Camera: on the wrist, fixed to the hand. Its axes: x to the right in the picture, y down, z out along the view.
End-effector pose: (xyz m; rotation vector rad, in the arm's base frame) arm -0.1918 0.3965 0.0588 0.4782 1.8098 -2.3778
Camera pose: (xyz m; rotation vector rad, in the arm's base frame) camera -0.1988 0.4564 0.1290 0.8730 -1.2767 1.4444
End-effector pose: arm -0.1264 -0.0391 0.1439 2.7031 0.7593 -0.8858
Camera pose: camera -0.1575 0.0407 0.1790 -1.2644 -2.4039 0.9485
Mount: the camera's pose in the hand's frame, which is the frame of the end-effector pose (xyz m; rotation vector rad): -0.0097 -0.0832 -0.0393 -0.0014 -0.1175 -1.5992
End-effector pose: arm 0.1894 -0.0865 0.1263 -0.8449 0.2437 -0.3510
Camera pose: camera 0.1498 -0.1605 0.1653 -0.9090 -0.6198 -1.7719
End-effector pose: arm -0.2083 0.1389 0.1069 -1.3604 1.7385 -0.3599
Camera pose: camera -0.1853 0.1068 0.1906 -2.4379 0.1952 -1.0547
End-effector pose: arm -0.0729 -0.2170 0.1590 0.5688 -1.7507 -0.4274
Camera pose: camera -0.0203 -0.2787 0.1143 1.9127 -1.0365 -1.5370
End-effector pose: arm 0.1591 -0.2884 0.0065 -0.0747 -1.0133 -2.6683
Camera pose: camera 0.1470 -0.2526 -0.0779 -0.4319 0.6300 1.7384
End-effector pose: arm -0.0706 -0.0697 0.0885 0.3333 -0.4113 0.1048
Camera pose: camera -0.0509 -0.1350 0.0260 0.5848 -0.1652 -1.4799
